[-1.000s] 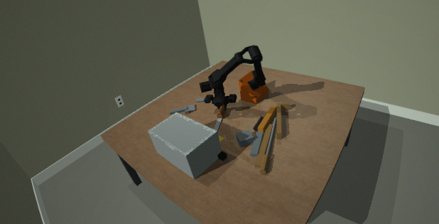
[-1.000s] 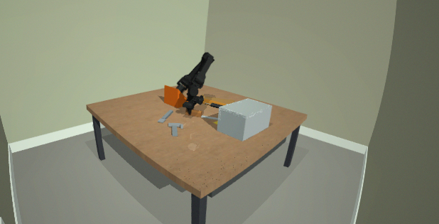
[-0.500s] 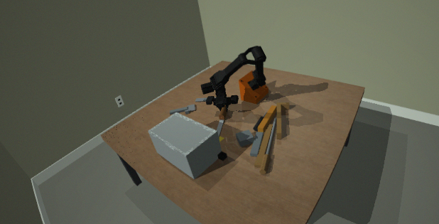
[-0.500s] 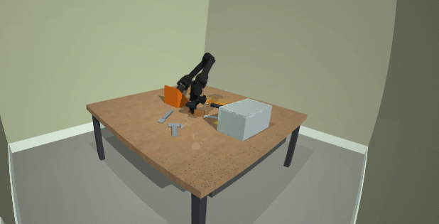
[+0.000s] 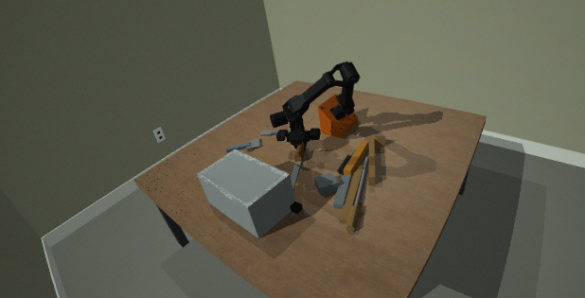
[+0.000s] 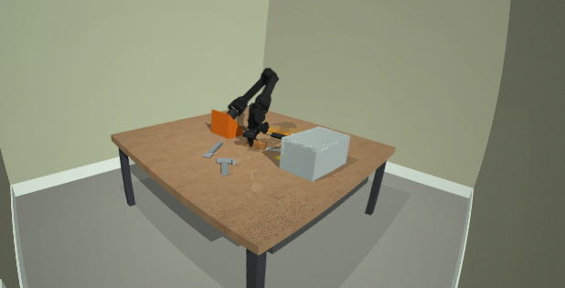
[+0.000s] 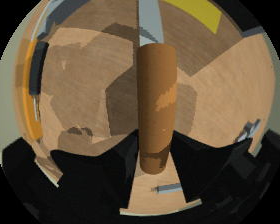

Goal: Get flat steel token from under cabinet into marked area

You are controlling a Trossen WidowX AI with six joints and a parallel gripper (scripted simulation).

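The orange bar lies 240 mm to the left of my gripper tip, 90 mm behind it and 10 mm above it. Round my gripper tip: grey block: 250 mm to the left, 110 mm ahead, 10 mm above; then wooden stick: 350 mm to the left, 70 mm ahead; then grey t-piece: 270 mm to the right, 120 mm ahead.
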